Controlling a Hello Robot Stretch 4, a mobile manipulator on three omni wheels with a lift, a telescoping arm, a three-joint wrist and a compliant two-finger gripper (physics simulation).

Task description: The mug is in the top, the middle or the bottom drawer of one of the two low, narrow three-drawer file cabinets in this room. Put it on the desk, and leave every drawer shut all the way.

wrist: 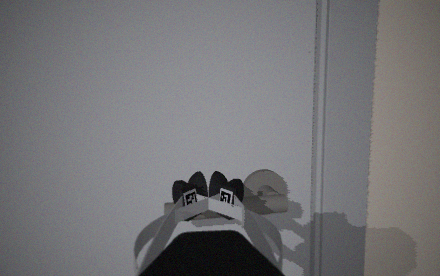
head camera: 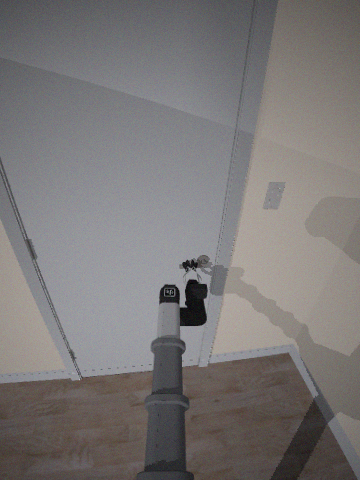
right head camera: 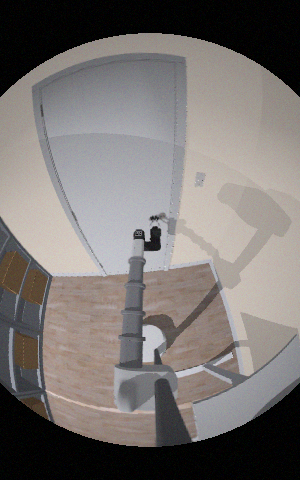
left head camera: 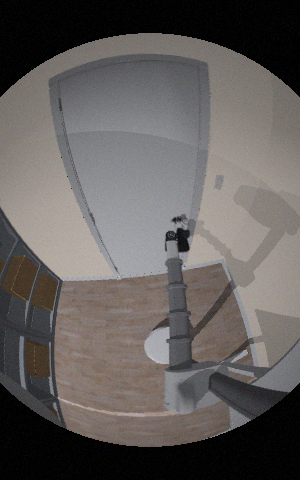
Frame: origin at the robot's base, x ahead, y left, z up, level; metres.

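Seen in the pictures: gripper, fingertip midpoint: (wrist: 208, 186) (head camera: 189, 261) (right head camera: 153, 215) (left head camera: 175, 217); robot's base at its link origin: (right head camera: 145, 341) (left head camera: 164, 343).
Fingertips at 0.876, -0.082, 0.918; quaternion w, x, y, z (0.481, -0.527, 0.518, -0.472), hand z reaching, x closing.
Note:
Offsets run from my fingertips to a thing's top centre, as dx, dy, dz. "pt": to the spot under its first point.
My gripper (head camera: 190, 265) (left head camera: 177, 220) (right head camera: 154, 218) (wrist: 208, 186) is shut, its two black fingertips almost together with nothing visible between them. It is in front of the lever handle @[pt +0.028, -0.064, -0.013] (head camera: 203, 260) (wrist: 279, 203) of a grey door (head camera: 125, 175) (left head camera: 130, 175) (right head camera: 110, 175) (wrist: 150, 100). The lever runs sideways behind the fingertips; whether they touch it I cannot tell. The extended arm (head camera: 167, 370) (left head camera: 175, 300) (right head camera: 132, 300) points at the door. The mug, the file cabinets' drawers and the desk cannot be made out in these views.
A dark shelf unit @[pt -0.805, +1.525, -0.934] (left head camera: 55, 320) (right head camera: 46, 310) with brown boxes @[-0.480, +1.743, -0.599] (left head camera: 45, 291) (right head camera: 35, 286) stands at the left. A round white object (left head camera: 157, 346) (right head camera: 154, 342) is low beside the arm. A pale panel (right head camera: 250, 390) is at the lower right. The wall right of the door has a plate @[+0.097, -0.335, +0.332] (head camera: 274, 195).

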